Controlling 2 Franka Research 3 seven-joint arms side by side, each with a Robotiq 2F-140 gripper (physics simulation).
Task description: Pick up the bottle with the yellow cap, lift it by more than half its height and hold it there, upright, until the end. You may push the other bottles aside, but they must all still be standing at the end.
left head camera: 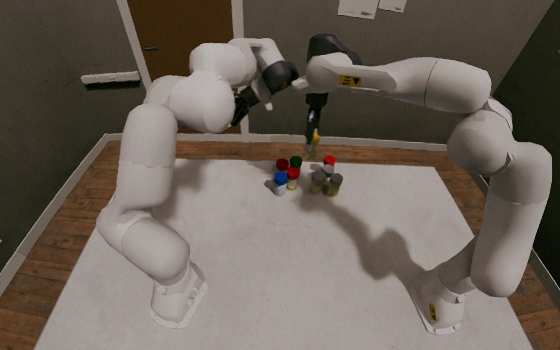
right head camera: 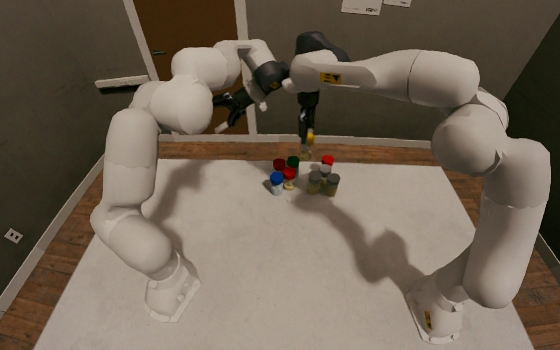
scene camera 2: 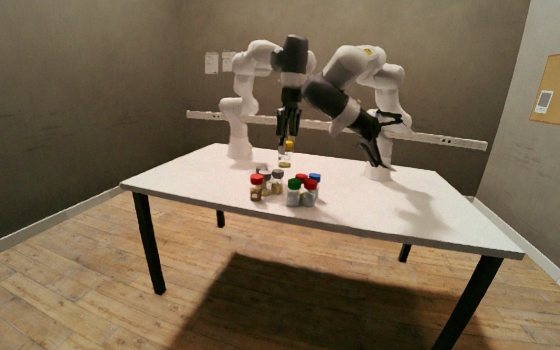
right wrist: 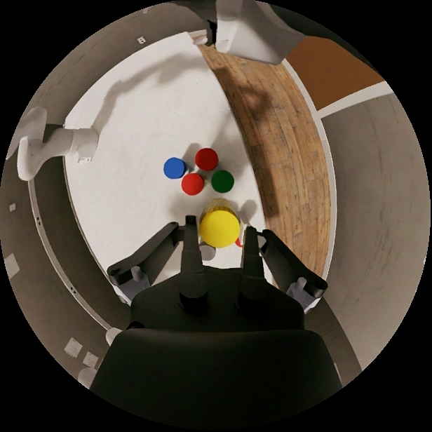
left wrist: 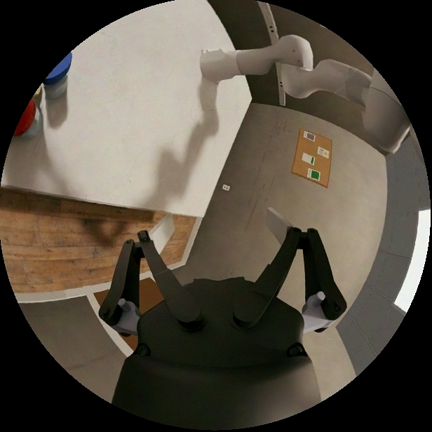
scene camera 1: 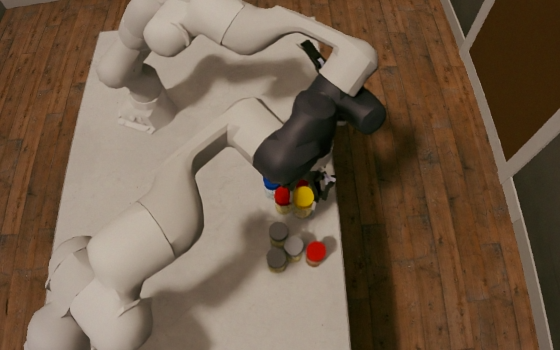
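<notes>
The bottle with the yellow cap is upright in the air, well above the table and the other bottles. My right gripper points down and is shut on it; in scene camera 2 the bottle's clear lower part shows below the fingers. My left gripper is open and empty, tilted, off to the side of the bottles. The other bottles stand on the table: blue cap, bright red cap, dark red cap, green cap, another red cap and several grey caps.
The white table carries the bottles near the edge farthest from the arm bases. The left arm's dark wrist is close to the right arm's dark wrist in scene camera 1. A wall and a door are beyond the table.
</notes>
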